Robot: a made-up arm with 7 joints.
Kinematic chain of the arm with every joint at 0, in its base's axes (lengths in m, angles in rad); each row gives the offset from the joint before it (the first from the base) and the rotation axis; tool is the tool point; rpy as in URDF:
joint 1: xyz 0 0 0.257 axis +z
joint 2: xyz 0 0 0 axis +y
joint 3: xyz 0 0 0.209 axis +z
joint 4: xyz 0.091 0 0 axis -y
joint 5: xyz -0.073 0 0.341 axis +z
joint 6: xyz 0 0 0 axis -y
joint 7: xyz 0.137 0 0 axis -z
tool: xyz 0 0 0 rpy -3.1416 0 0
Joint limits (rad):
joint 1: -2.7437..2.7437
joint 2: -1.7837..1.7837
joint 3: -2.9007..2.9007
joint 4: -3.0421..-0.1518
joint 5: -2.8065..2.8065
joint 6: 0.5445..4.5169
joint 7: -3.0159..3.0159
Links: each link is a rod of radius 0.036 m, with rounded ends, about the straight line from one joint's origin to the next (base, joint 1, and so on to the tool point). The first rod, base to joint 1, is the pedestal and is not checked.
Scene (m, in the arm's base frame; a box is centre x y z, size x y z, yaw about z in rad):
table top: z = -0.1
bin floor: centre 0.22 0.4 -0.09 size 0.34 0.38 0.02 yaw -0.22
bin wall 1: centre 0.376 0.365 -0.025 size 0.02 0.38 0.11 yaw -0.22
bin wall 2: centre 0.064 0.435 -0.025 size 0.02 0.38 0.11 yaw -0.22
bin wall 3: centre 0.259 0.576 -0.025 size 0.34 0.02 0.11 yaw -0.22
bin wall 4: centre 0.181 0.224 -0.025 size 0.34 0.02 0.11 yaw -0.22
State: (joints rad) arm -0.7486 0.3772 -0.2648 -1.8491 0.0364 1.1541 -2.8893
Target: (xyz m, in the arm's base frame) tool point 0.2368 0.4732 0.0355
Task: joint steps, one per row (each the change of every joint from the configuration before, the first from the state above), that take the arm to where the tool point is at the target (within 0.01 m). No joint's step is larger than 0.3 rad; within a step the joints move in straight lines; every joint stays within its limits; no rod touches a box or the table.
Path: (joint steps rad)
1: 0.2637 0.0081 0.2619 -0.0133 0.0178 -0.0157 0.0000
2: 0.2637 0.0081 0.2619 -0.0133 0.0178 -0.0157 0.0000
3: 0.2637 0.0081 0.2619 -0.0133 0.0178 -0.0157 0.0000
4: 0.2637 0.0081 0.2620 -0.0133 0.0178 -0.0157 0.0000
5: 0.0316 0.1985 -0.0496 0.0427 -0.0039 0.1055 0.0000
6: 0.0316 0.1985 -0.0496 0.0427 -0.0039 0.1055 0.0000

